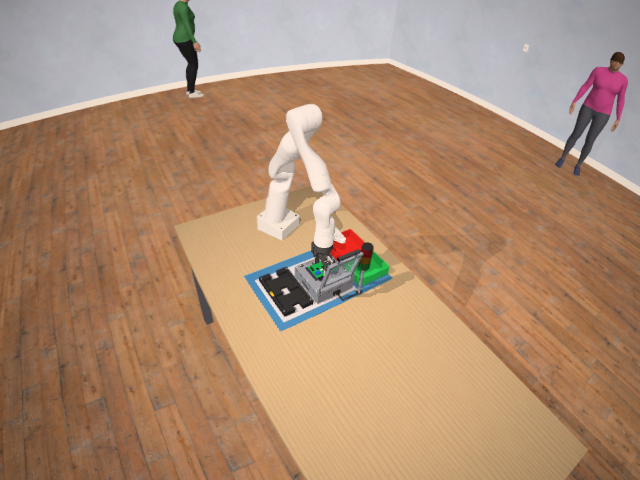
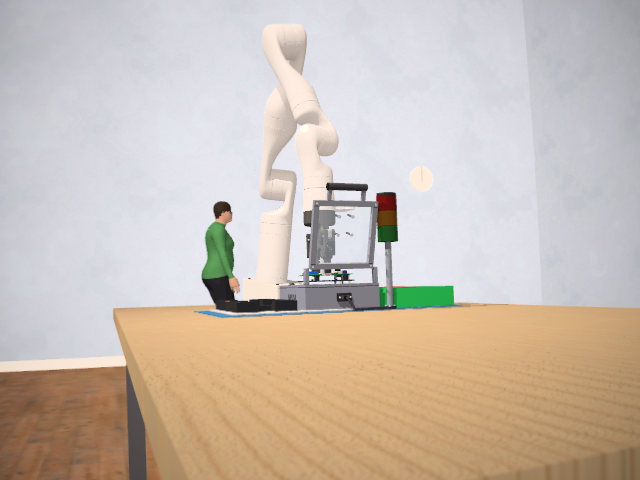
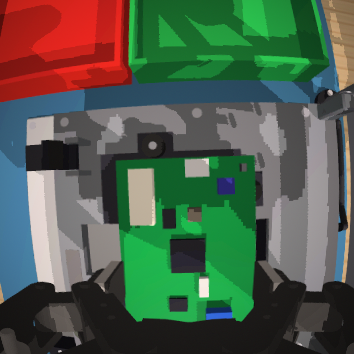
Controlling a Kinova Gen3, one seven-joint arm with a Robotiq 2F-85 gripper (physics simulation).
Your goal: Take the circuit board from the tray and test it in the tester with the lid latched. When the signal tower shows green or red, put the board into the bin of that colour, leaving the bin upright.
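Pixels of known places: gripper, fingertip midpoint: (image 1: 321,269) (image 2: 321,276) (image 3: 188,278); arm's base, origin of the base link: (image 1: 274,216) (image 2: 271,281).
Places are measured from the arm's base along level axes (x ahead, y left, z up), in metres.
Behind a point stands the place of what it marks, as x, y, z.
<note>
My gripper (image 1: 321,260) {0.411, -0.004, 0.007} (image 2: 325,258) (image 3: 188,278) {0.411, -0.004, 0.007} points down and is shut on the green circuit board (image 1: 315,269) {0.403, -0.027, 0.011} (image 2: 341,275) (image 3: 150,250) {0.391, 0.014, 0.011}, one finger on each side edge. The board is level, slightly above the tester (image 1: 320,291) {0.510, -0.072, 0.007} (image 2: 330,297) {0.510, -0.023, -0.040} (image 3: 290,160) {0.476, 0.059, -0.012}, over its dark recess; the exact gap is hard to tell. The tester's clear lid (image 1: 326,276) {0.529, -0.066, 0.105} (image 2: 314,235) {0.529, -0.063, 0.093} stands raised and open. The signal tower (image 1: 366,255) {0.555, 0.092, 0.159} (image 2: 387,217) {0.558, 0.098, 0.130} shows dull red, amber and green segments, none clearly lit. The red bin (image 1: 350,240) {0.260, 0.270, -0.066} (image 3: 60,40) {0.305, 0.179, -0.066} and green bin (image 1: 379,268) {0.479, 0.271, -0.066} (image 3: 225,40) {0.450, 0.163, -0.066} stand upright.
The black tray (image 1: 273,281) {0.324, -0.180, -0.054} (image 2: 258,304) {0.501, -0.182, -0.050} lies beside the tester on the blue-edged mat (image 1: 283,325) {0.533, -0.250, -0.069}. The tower's pole (image 2: 388,273) {0.544, 0.103, 0.008} stands close to the tester and green bin. A cable runs by the tester. A person in green (image 1: 184,25) and one in pink (image 1: 603,90) stand away from the table.
</note>
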